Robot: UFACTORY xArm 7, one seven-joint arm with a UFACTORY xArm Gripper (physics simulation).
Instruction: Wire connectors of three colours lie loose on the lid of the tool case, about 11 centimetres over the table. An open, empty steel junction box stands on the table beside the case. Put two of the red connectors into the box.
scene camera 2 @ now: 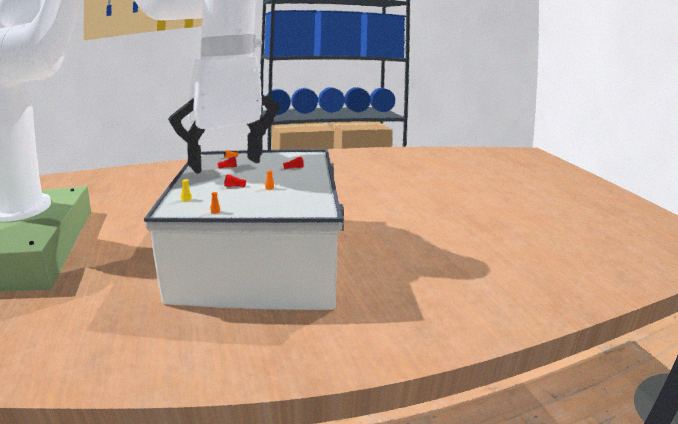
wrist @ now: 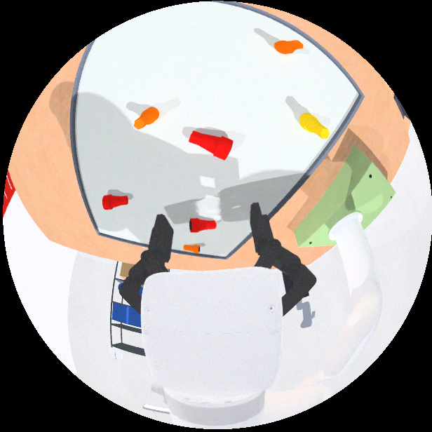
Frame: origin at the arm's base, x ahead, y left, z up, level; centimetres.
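Seen in the pictures: gripper, fingertip midpoint: point(scene camera 2: 225, 166); arm's base, link origin: point(scene camera 2: 20, 209).
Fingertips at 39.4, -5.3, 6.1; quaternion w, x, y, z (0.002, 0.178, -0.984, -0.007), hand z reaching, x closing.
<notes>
Pixels of each thing's middle, then the offset from my fingertips to it, as dx, dy, dz. "spot": a spot on its surface instead.
- pale lid, surface spot: point(scene camera 2: 300, 205) spot: +8.5, -15.9, -0.7
- tool case, surface spot: point(scene camera 2: 245, 265) spot: +1.8, -19.6, -5.9
- yellow connector, body centre: point(scene camera 2: 185, 190) -5.1, -11.7, +0.5
- orange connector, body centre: point(scene camera 2: 231, 154) +1.0, +7.7, -0.2
Three red connectors lie on the pale lid point(scene camera 2: 300, 205) point(wrist: 210, 65) of the tool case point(scene camera 2: 245, 265). One red connector point(scene camera 2: 235, 181) point(wrist: 211, 144) is near the lid's middle, one red connector point(scene camera 2: 294, 163) point(wrist: 115, 201) is at the back right in the scene view, and one red connector point(scene camera 2: 228, 163) point(wrist: 203, 225) is at the back. My gripper point(scene camera 2: 226, 166) point(wrist: 207, 216) is open and empty, low above the back part of the lid, its fingers apart on either side of the back red connector in the wrist view. The steel junction box does not show in either view.
Orange connectors point(scene camera 2: 270, 180) point(scene camera 2: 215, 203) point(wrist: 147, 117) point(wrist: 288, 46) and a yellow connector point(scene camera 2: 186, 191) point(wrist: 314, 125) stand on the lid. Another orange connector point(scene camera 2: 231, 154) point(wrist: 192, 248) lies by its back edge. The green robot base point(scene camera 2: 25, 265) point(wrist: 320, 220) is beside the case.
</notes>
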